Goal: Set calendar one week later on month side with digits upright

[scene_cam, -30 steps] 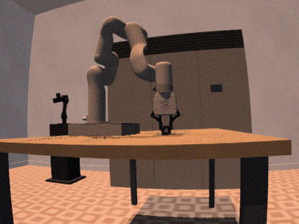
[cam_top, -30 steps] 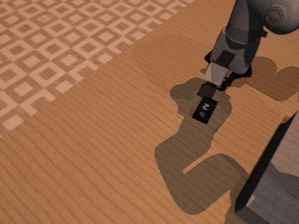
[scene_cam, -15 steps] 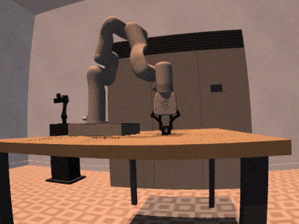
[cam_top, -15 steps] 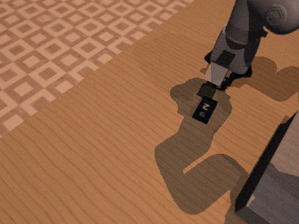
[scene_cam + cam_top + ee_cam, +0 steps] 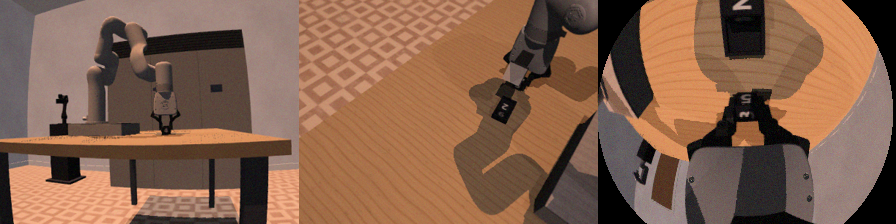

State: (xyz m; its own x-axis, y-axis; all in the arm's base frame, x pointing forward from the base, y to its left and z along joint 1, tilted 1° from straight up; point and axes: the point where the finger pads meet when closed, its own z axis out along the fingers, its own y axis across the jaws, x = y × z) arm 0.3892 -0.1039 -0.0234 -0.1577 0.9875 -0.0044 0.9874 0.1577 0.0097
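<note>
My hand is 10 mm above the black cube. Round my hand: black digit cube 20 mm behind, 120 mm to the left, 10 mm below.
</note>
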